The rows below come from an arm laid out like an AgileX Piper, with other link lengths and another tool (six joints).
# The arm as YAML. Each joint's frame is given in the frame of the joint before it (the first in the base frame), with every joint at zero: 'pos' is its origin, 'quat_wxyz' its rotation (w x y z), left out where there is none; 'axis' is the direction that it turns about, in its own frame. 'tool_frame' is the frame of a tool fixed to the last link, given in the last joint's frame.
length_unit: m
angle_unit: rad
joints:
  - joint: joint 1
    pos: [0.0, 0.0, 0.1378]
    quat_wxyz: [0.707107, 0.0, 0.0, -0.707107]
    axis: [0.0, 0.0, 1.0]
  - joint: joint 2
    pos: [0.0, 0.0, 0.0]
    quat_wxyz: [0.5, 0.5, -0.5, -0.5]
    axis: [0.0, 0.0, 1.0]
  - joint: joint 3
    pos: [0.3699, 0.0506, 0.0]
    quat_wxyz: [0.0, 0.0, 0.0, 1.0]
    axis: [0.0, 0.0, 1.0]
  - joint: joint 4
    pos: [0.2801, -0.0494, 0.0]
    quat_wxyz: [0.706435, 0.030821, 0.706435, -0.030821]
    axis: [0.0, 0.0, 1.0]
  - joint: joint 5
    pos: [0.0, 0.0, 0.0]
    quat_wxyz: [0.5, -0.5, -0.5, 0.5]
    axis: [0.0, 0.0, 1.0]
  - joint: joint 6
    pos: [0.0, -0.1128, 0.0]
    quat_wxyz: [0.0, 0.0, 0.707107, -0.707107]
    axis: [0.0, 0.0, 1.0]
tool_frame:
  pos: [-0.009, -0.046, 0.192]
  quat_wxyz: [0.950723, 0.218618, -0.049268, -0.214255]
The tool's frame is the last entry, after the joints.
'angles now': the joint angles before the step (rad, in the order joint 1, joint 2, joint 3, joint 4, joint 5, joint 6). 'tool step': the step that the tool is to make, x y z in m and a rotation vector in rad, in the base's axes. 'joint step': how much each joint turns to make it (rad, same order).
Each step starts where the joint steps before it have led.
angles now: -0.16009, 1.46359, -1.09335, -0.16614, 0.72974, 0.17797
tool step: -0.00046, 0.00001, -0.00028, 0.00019, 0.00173, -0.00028
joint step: 0.00002, 0.00000, 0.00001, -0.00002, 0.00176, 0.00003
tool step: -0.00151, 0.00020, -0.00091, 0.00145, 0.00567, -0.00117
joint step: 0.00001, 0.00001, -0.00003, 0.00083, 0.00593, 0.00001
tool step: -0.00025, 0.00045, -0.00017, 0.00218, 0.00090, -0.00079
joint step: -0.00001, 0.00000, 0.00001, 0.00217, 0.00125, -0.00003
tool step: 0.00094, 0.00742, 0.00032, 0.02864, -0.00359, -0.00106
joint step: 0.00000, -0.00001, 0.00000, 0.03581, 0.00000, -0.01057
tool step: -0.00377, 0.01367, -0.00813, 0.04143, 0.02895, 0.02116
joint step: -0.00003, 0.01285, 0.00003, 0.06390, 0.01929, -0.04798
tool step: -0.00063, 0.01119, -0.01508, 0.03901, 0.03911, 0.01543
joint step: 0.00003, 0.03355, -0.00001, 0.05210, 0.01037, -0.03615
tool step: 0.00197, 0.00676, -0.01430, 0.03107, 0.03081, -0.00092
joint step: 0.00000, 0.03542, -0.00003, 0.03271, 0.00001, -0.01137
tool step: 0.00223, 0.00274, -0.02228, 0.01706, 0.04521, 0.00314
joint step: -0.00002, 0.05338, 0.00001, 0.01475, -0.00585, -0.00977
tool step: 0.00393, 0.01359, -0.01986, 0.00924, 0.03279, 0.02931
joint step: 0.02871, 0.04904, 0.00003, 0.00691, -0.01518, -0.00441
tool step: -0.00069, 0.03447, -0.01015, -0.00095, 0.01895, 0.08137
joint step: 0.07808, 0.02357, -0.00002, -0.00187, -0.00469, -0.00277
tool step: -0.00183, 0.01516, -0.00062, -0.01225, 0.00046, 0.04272
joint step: 0.04165, -0.00010, -0.00001, -0.01658, 0.00002, 0.00715
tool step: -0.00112, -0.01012, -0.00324, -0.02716, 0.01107, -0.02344
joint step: -0.00002, 0.00357, -0.00113, -0.04922, 0.00832, 0.04937
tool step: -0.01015, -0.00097, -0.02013, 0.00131, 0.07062, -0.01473
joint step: 0.00000, 0.04076, -0.00089, -0.00456, 0.03109, 0.01695
